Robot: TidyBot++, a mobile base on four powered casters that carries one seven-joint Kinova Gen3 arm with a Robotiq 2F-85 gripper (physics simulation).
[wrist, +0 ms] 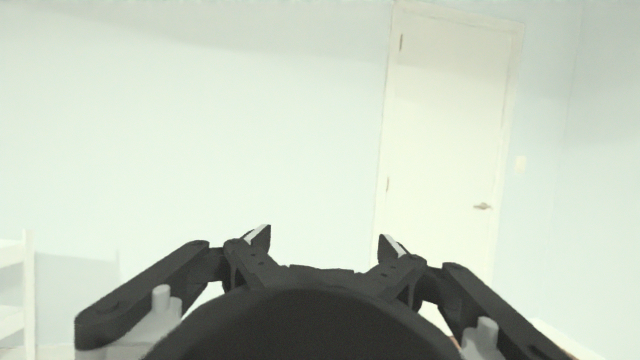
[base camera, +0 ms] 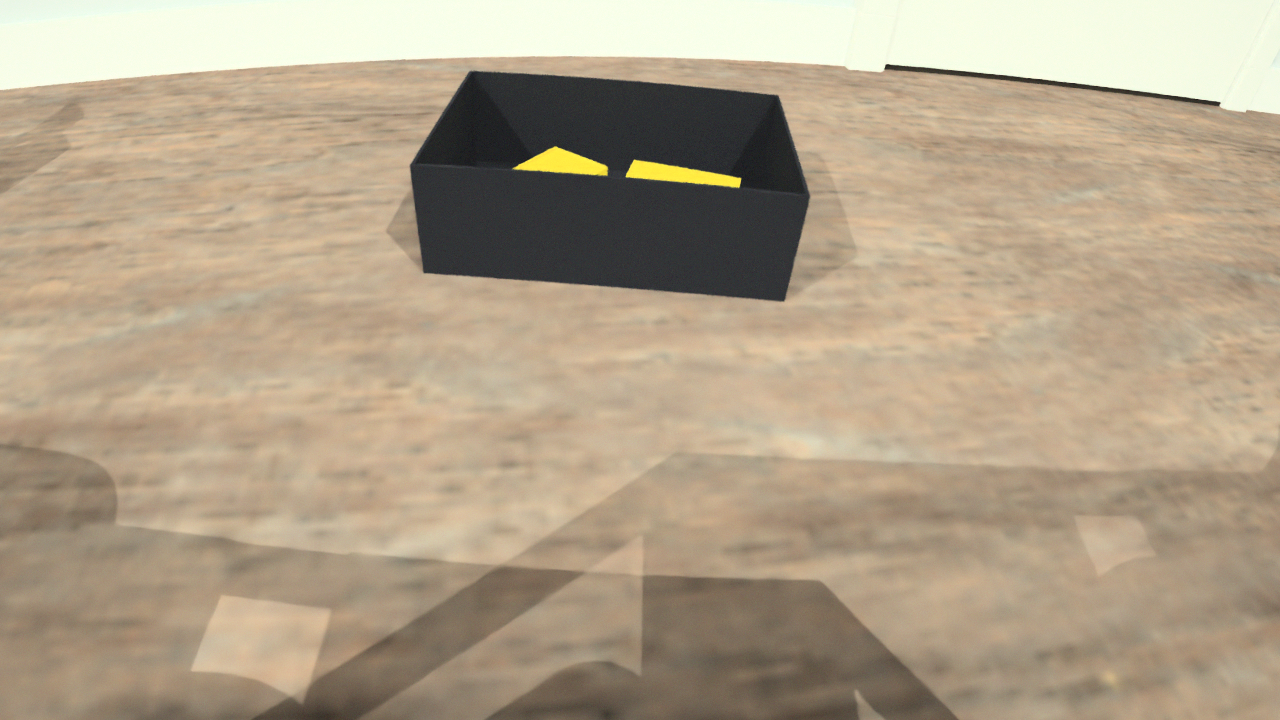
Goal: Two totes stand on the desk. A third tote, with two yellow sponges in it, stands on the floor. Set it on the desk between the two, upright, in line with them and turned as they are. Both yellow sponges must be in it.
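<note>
A black tote stands upright on the floor in the base camera view, a little above the middle, with its long side facing the camera and turned slightly. Two yellow sponges lie in it side by side: the left sponge and the right sponge; their lower parts are hidden by the near wall. My gripper is open and empty in the wrist view, pointing towards a wall and a door, away from the tote. The desk and its two totes do not show in either view.
The wooden floor carries shadows near the base camera. A white door stands in the pale wall ahead. A white shelf unit shows at the lower left of the wrist view. A pale edge shows at the lower right.
</note>
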